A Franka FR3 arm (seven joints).
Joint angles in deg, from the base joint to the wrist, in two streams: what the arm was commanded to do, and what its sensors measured. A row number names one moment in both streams.
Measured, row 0:
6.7, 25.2, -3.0, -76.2, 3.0, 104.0, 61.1
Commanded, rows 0 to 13:
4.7, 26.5, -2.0, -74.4, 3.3, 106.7, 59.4
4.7, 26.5, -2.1, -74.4, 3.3, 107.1, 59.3
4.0, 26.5, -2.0, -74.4, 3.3, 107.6, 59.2
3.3, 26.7, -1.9, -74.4, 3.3, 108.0, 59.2
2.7, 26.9, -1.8, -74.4, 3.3, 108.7, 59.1
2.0, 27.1, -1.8, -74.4, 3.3, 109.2, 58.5
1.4, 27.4, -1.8, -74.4, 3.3, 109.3, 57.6
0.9, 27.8, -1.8, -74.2, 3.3, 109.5, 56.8
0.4, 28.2, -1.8, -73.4, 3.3, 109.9, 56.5
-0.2, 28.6, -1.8, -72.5, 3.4, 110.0, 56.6
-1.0, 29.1, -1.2, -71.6, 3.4, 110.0, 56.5
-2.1, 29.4, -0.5, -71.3, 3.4, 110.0, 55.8
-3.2, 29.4, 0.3, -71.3, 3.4, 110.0, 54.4
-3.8, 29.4, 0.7, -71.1, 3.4, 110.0, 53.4
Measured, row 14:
-0.3, 27.6, -2.0, -73.8, 3.0, 109.4, 57.1
